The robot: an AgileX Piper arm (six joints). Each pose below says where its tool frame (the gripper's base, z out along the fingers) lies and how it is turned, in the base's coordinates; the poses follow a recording.
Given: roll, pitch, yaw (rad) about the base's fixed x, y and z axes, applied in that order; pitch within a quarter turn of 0, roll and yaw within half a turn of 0; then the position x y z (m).
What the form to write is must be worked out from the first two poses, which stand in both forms.
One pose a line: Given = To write
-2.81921, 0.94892, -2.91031, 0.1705, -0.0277, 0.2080 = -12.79, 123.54, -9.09, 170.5, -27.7, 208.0
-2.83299, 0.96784, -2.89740, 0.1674, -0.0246, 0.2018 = -11.81, 122.70, -7.17, 167.4, -24.6, 201.8
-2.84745, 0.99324, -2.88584, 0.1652, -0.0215, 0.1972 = -10.70, 121.50, -5.23, 165.2, -21.5, 197.2
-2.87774, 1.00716, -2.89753, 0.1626, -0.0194, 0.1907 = -9.36, 121.05, -3.74, 162.6, -19.4, 190.7
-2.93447, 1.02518, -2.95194, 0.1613, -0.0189, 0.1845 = -7.12, 120.52, -2.94, 161.3, -18.9, 184.5
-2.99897, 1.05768, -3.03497, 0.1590, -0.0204, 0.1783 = -4.58, 119.07, -3.25, 159.0, -20.4, 178.3
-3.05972, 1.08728, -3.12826, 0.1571, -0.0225, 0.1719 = -2.46, 117.60, -4.53, 157.1, -22.5, 171.9
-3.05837, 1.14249, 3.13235, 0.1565, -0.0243, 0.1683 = -2.17, 114.45, -5.77, 156.5, -24.3, 168.3
